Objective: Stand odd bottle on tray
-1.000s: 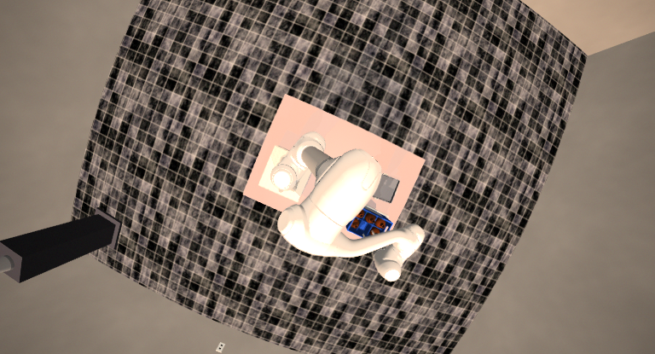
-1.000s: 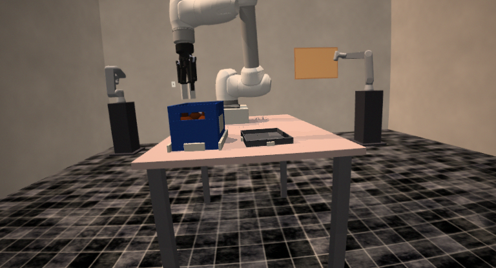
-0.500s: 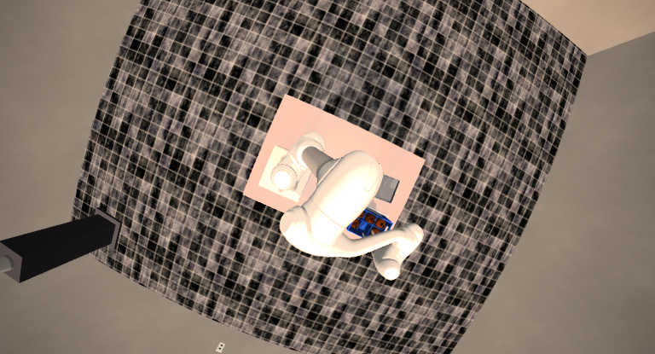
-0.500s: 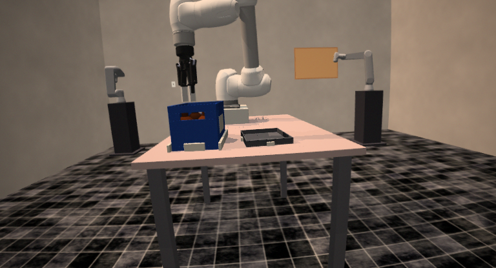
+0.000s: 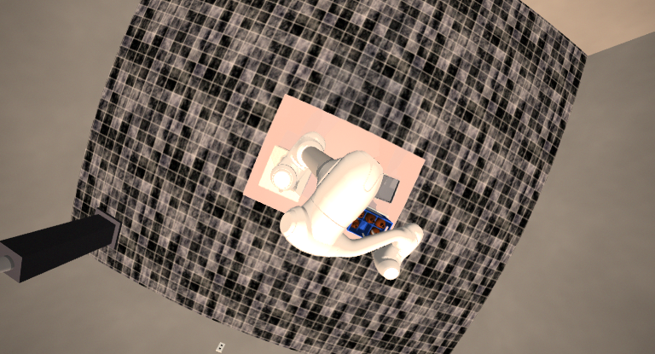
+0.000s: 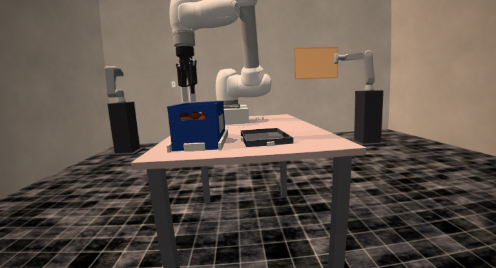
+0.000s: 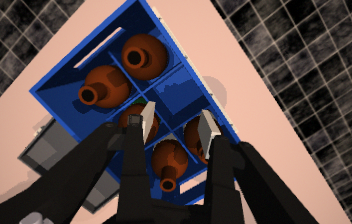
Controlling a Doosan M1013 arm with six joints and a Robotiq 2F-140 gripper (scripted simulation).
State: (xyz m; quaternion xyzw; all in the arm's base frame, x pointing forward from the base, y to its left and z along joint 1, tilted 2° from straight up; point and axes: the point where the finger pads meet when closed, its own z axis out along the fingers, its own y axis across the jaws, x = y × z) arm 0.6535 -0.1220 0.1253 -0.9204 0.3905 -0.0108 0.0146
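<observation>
My gripper is now 4 cm to the right of the blue crate and 13 cm above it. Round my hand: dark tray (1 cm behind, 32 cm to the left, 20 cm below); then bottle (9 cm behind, 9 cm to the left, 13 cm below).
</observation>
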